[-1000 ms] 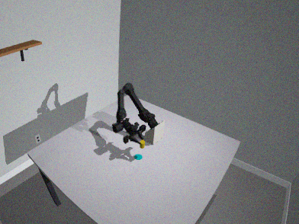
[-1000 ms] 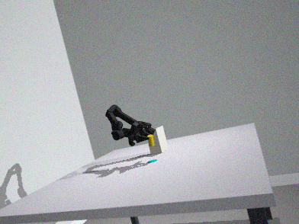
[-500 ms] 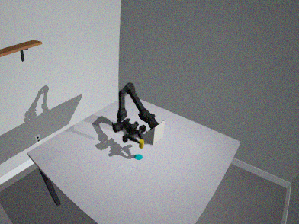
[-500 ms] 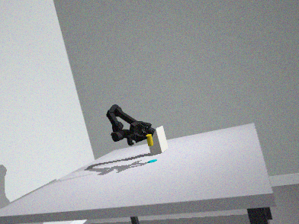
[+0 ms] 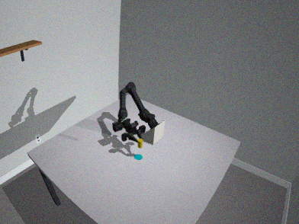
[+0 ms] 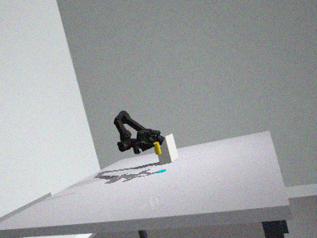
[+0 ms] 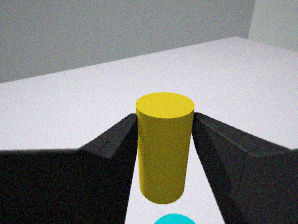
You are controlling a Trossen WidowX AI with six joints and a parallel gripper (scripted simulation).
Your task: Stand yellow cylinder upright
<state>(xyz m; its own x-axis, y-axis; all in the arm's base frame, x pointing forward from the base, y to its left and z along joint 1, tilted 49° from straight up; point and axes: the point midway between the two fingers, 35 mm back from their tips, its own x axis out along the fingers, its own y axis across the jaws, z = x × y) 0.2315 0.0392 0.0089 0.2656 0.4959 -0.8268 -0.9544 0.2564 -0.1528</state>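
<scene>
Now: gripper tip 1 cm to the left of the cyan circle and 16 cm above it. Also, from my gripper tip: yellow cylinder (2 cm below).
</scene>
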